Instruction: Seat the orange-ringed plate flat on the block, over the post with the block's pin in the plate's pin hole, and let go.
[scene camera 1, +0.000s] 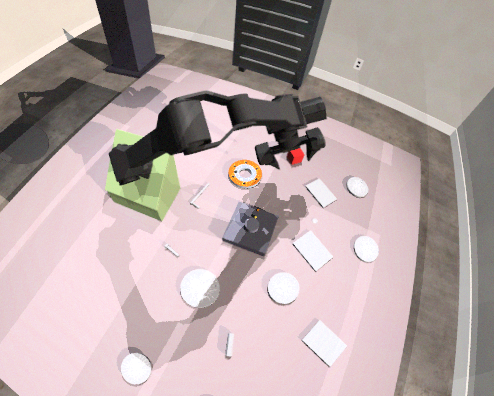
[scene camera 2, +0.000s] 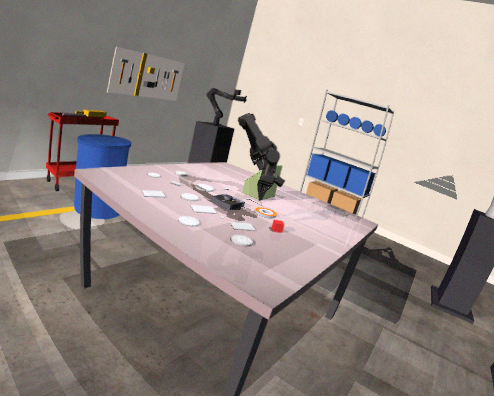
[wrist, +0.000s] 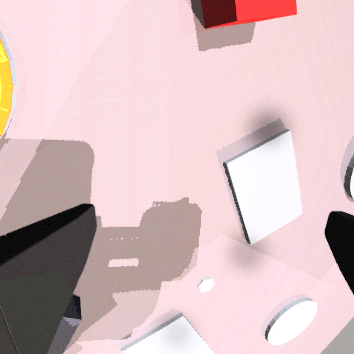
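Where they show: gripper, fingertip midpoint: (scene camera 1: 293, 164) (scene camera 2: 260, 200) (wrist: 213, 219); arm's base at its link origin: (scene camera 1: 141, 163).
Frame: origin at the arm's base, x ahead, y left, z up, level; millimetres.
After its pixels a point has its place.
Note:
The orange-ringed plate (scene camera 1: 255, 173) {z -137, x 272, y 189 mm} (scene camera 2: 270, 215) {z -139, x 264, y 219 mm} (wrist: 5, 95) {z -138, x 288, y 195 mm} lies flat on the table; only its right edge shows in the wrist view. The dark block (scene camera 1: 237, 235) {z -126, x 295, y -39 mm} (scene camera 2: 229, 201) {z -125, x 347, y 28 mm} stands apart from it, with a round post (scene camera 1: 251, 226) {z -111, x 322, y -6 mm} on top and small orange and yellow spots beside the post. Which spot is the pin is too small to tell. My gripper (scene camera 1: 293, 163) {z -50, x 377, y 201 mm} (scene camera 2: 262, 196) {z -50, x 377, y 201 mm} (wrist: 213, 219) {z -50, x 377, y 201 mm} is wide open and empty, above the table, off to the side of the plate. The left finger hides most of the block in the wrist view.
A red cube (scene camera 1: 296, 156) {z -111, x 380, y 293 mm} (scene camera 2: 277, 226) {z -124, x 397, y 321 mm} (wrist: 265, 7) {z -110, x 384, y 302 mm} lies near the plate. White tiles (scene camera 1: 321, 192) {z -145, x 495, y 210 mm} (wrist: 267, 187) {z -145, x 490, y 213 mm} and white discs (scene camera 1: 357, 186) {z -142, x 615, y 286 mm} (scene camera 2: 242, 240) {z -142, x 622, y 291 mm} lie around the block. A green box (scene camera 1: 162, 195) {z -62, x 73, y -35 mm} (scene camera 2: 252, 186) {z -92, x 73, y -16 mm} stands by the arm's base. Thin white pieces (scene camera 1: 200, 194) {z -145, x 138, y 52 mm} lie between box and block.

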